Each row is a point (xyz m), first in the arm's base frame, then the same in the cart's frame.
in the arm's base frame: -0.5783 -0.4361 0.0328
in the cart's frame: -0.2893 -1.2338 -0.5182
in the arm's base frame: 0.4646 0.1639 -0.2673
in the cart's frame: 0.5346 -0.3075 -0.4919
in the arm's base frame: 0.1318 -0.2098 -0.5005
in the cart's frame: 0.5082 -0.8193 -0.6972
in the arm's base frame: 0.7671 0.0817 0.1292
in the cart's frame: 0.5637 -0.1883 -0.0016
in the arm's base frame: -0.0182 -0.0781 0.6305
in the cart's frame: -0.2913 -0.5805 0.0920
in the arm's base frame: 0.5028 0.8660 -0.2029
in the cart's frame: 0.3430 0.3452 -0.6813
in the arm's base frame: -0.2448 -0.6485 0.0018
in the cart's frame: 0.0431 -1.2875 -0.3085
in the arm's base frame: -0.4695 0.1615 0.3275
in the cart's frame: -0.5307 -0.6069 -0.4510
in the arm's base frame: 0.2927 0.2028 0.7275
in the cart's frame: -0.1794 -0.1830 0.2119
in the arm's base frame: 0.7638 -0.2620 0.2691
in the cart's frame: 0.5711 -0.4733 0.2359
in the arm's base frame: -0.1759 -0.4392 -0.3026
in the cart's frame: 0.2161 -1.1214 -0.5979
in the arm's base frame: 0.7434 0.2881 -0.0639
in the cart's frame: 0.6018 -0.0458 -0.2439
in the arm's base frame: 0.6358 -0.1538 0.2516
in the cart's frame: 0.4534 -0.4338 0.1220
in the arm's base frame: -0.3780 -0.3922 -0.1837
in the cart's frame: -0.0213 -1.1455 -0.6144
